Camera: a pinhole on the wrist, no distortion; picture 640 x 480 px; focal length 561.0 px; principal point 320.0 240.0 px. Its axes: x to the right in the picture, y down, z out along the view. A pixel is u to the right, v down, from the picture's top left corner.
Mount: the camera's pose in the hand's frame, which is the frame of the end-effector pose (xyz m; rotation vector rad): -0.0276 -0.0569 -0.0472 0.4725 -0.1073 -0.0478
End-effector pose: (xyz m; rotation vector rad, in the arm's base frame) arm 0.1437 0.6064 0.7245 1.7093 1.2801 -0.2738
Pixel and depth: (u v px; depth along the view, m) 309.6 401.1 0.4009
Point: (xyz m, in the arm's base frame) 0.1194 0.2772 0.5133
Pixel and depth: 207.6 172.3 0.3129
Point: -0.0304 0.3665 0.5745
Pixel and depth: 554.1 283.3 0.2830
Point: 0.0992 0.4681 0.4743
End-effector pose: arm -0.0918 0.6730 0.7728 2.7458 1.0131 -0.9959
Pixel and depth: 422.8 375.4 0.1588
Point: -0.2218 0.7107 0.7085
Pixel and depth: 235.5 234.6 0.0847
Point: -0.1920 0.7125 0.7973
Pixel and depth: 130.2 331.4 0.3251
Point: -0.4220 0.6269 0.6978
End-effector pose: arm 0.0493 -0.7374 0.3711 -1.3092 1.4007 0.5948
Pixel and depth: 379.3 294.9 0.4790
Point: 0.4029 -0.4326 0.3490
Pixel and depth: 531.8 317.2 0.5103
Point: 0.4496 -0.4403 0.2095
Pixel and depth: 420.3 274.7 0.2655
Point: 0.2704 -0.6014 0.3702
